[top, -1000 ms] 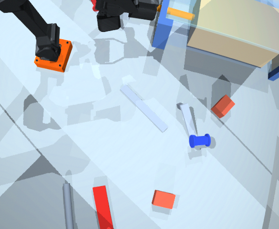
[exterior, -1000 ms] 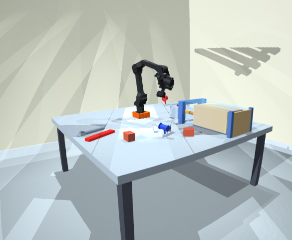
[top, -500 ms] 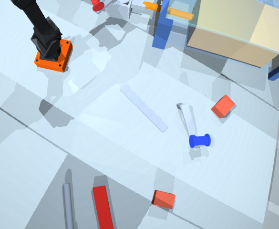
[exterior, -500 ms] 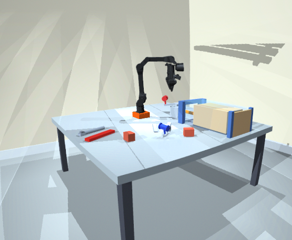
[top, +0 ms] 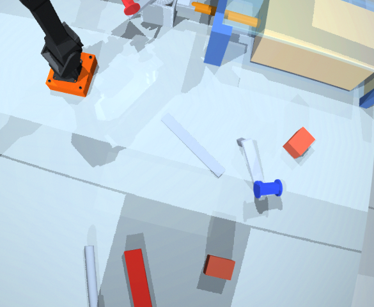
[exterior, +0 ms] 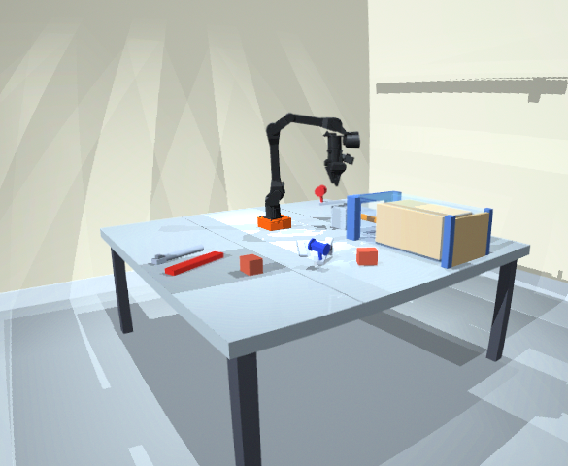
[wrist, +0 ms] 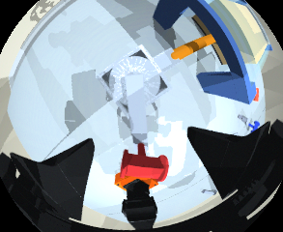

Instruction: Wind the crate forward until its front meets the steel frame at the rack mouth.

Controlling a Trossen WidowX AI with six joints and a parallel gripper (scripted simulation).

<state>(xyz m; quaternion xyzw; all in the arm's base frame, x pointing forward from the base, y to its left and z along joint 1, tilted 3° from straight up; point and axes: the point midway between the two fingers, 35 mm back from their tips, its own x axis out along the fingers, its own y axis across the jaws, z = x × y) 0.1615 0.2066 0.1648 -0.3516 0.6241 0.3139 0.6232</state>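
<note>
Right now my gripper tip is 70 mm above the grey crank handle, 10 mm to the left of it and 10 mm past it. The rest, counted from my gripper tip: red knob: 50 mm to the right, 40 mm below, 30 mm behind; then round winch: 150 mm below, 30 mm to the left, 10 mm ahead; then blue steel frame: 190 mm ahead, 70 mm below, 30 mm to the left.
</note>
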